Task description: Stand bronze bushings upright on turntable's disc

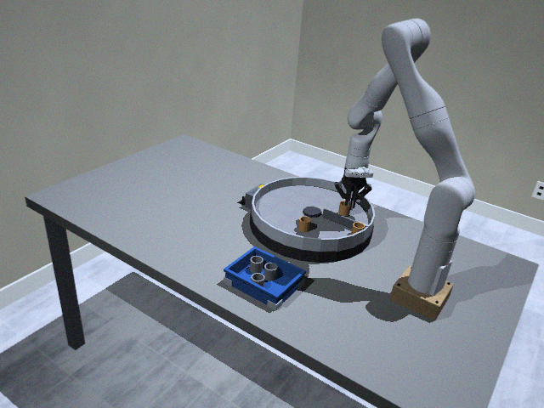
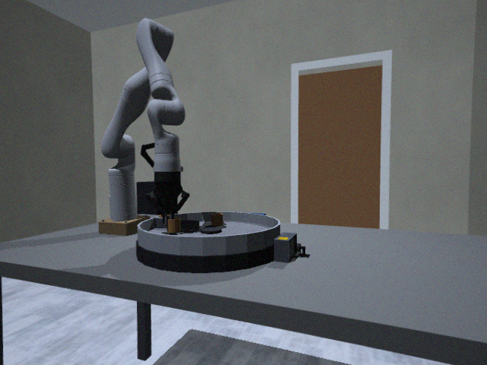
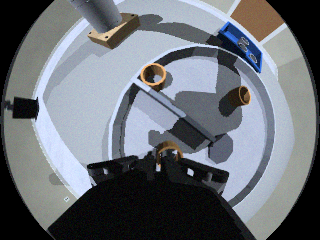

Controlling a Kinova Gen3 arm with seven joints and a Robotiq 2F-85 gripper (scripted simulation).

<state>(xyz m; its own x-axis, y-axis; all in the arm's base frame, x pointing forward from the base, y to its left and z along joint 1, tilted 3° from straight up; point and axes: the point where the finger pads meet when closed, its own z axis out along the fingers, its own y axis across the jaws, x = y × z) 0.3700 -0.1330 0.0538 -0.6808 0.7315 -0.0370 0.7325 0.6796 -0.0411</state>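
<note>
My hand is 90 mm short of the turntable disc, 90 mm to the right of it and 40 mm above it.
</note>
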